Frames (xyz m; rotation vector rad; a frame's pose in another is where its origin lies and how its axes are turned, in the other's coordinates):
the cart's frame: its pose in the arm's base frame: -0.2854 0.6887 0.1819 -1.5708 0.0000 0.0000
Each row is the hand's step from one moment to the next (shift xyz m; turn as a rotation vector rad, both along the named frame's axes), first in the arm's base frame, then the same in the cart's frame.
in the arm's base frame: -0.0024 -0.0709 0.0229 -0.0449 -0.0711 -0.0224
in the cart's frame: -0.0024 -0.0229 -0.0709 -0.0449 0.0224 -0.0711
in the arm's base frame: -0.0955 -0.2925 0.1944 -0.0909 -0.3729 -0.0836
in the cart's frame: -0.0955 -0.1944 -0.2925 -0.0909 0.0836 -0.3729
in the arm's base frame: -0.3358 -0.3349 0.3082 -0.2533 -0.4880 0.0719
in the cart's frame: -0.3358 -0.3082 -0.3349 -0.2533 -0.0719 -0.4880
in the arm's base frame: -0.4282 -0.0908 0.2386 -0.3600 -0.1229 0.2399
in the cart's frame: -0.4282 -0.2386 -0.0908 -0.3600 -0.2399 -0.1229
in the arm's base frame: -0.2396 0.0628 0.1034 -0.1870 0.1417 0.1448
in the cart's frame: -0.2396 -0.1034 0.0628 -0.1870 -0.1448 0.1417
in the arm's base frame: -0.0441 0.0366 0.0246 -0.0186 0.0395 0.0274
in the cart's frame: -0.0441 -0.0246 0.0366 -0.0186 -0.0274 0.0395
